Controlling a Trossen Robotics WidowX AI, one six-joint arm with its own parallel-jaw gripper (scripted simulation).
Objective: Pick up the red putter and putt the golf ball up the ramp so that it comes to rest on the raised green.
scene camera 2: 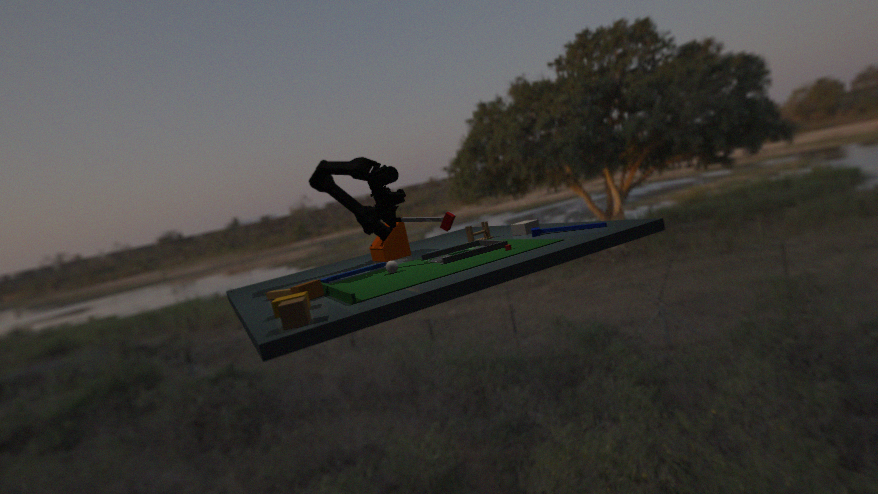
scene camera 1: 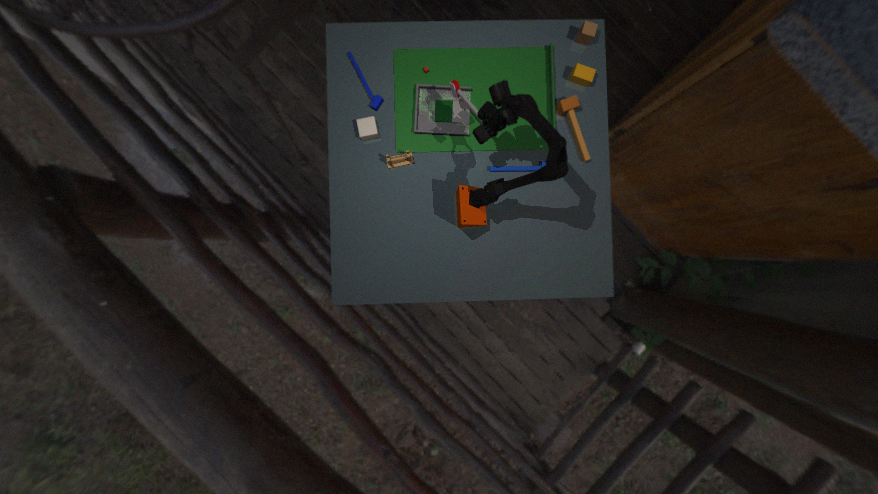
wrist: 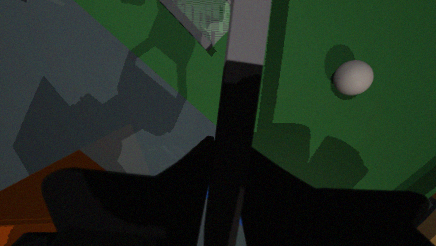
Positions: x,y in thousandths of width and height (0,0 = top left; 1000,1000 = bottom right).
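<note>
A green mat (scene camera 1: 600,141) is here, and I see it again as the mat (scene camera 2: 430,574) and the mat (wrist: 854,571). There is a white golf ball (wrist: 811,315), and a wooden mallet (scene camera 1: 647,214) as well. I also see a tan cube (scene camera 2: 334,635), though in the wrist view the cube is out of frame. As for myself, my gripper (scene camera 2: 449,461) is carrying a putter; scene camera 1 shows my gripper (scene camera 1: 556,268) too, and so does the wrist view, my gripper (wrist: 510,587).
</note>
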